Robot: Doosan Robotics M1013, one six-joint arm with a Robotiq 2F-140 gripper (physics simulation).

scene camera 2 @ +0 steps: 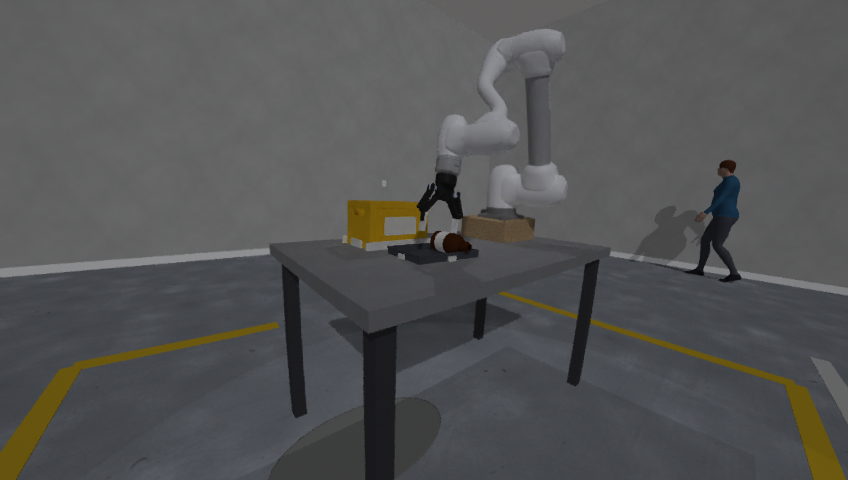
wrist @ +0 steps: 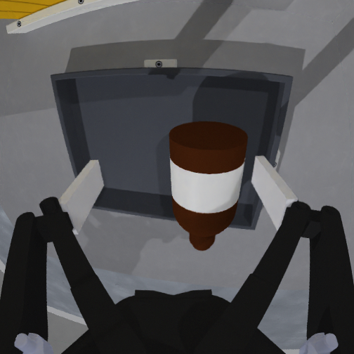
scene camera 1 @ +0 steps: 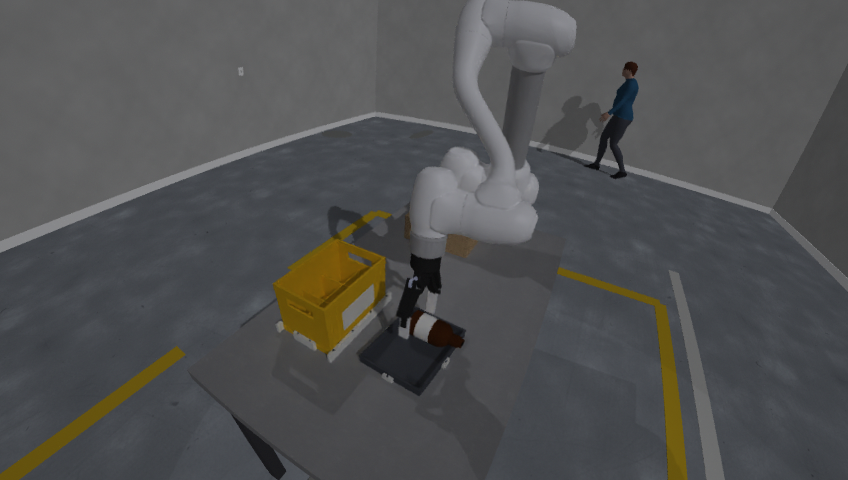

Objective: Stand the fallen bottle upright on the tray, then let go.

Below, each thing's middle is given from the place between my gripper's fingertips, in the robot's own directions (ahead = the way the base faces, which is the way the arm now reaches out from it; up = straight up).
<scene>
I see the brown bottle (wrist: 206, 158) 20 mm behind my hand, 50 mm to the left of it and 30 mm below it.
</scene>
